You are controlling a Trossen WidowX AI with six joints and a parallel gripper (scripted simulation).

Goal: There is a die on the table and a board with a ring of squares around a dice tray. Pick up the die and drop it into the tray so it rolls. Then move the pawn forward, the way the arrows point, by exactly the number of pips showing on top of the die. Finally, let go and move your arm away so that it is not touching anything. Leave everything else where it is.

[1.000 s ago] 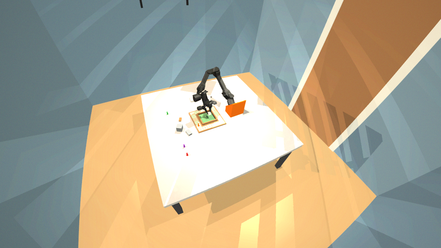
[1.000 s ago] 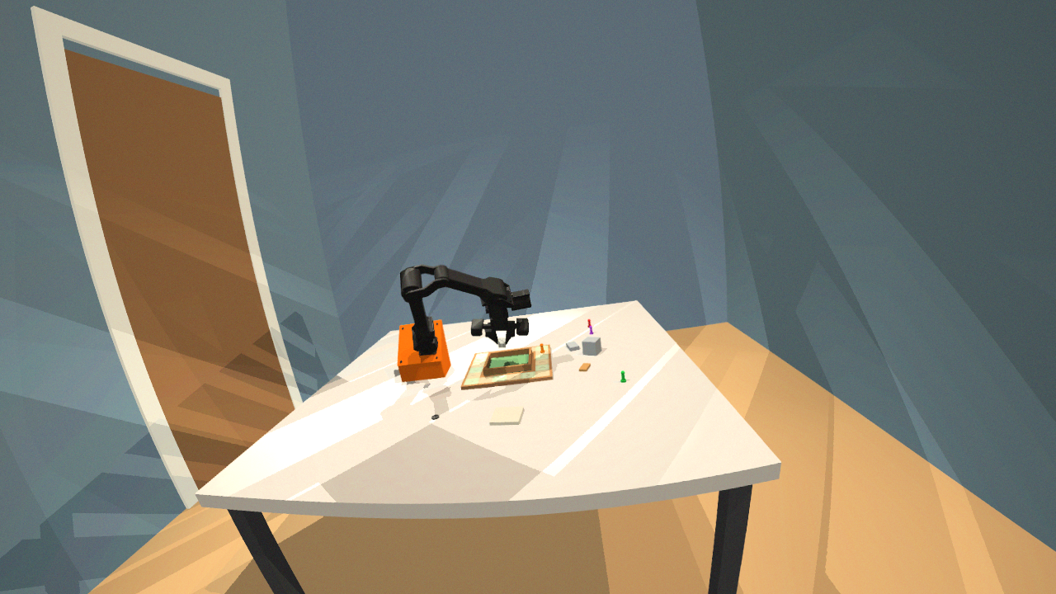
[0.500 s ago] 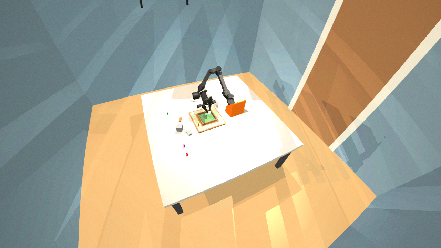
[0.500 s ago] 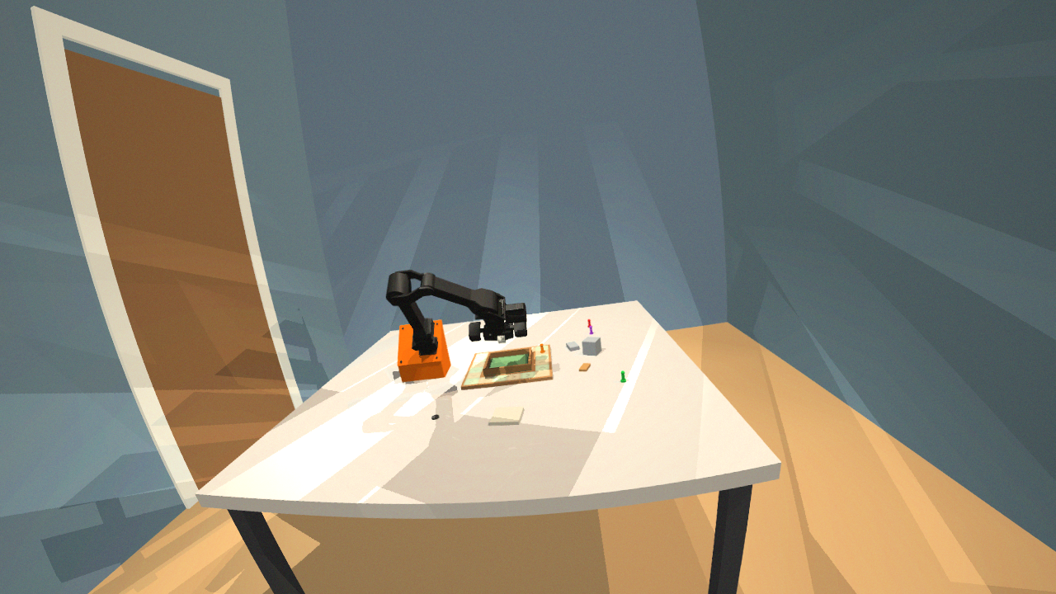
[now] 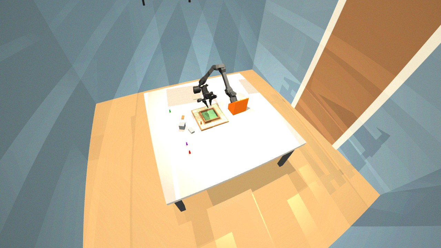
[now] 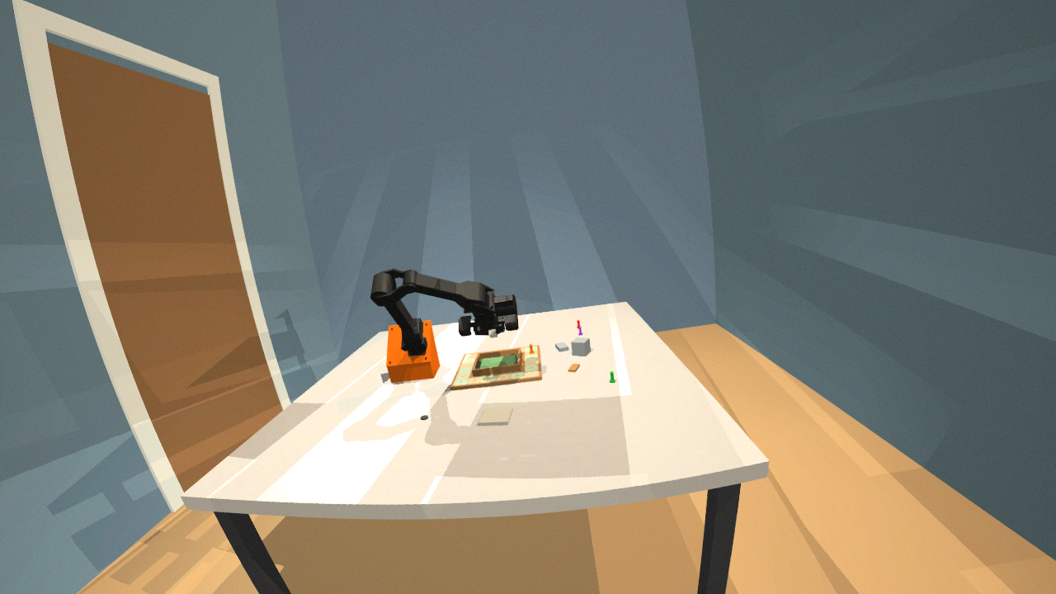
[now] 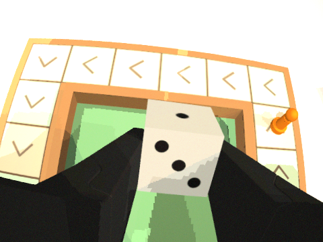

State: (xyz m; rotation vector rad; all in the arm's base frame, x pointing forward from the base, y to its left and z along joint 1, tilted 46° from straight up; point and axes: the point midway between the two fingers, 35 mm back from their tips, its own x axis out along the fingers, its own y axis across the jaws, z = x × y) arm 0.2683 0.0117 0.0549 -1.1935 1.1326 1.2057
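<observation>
My gripper tip is right at the white die. Also, from my gripper tip: orange pawn (11 cm ahead, 10 cm below, 6 cm to the left); then green dice tray (12 cm below); then grey flat piece (22 cm ahead, 12 cm below, 10 cm to the left).
</observation>
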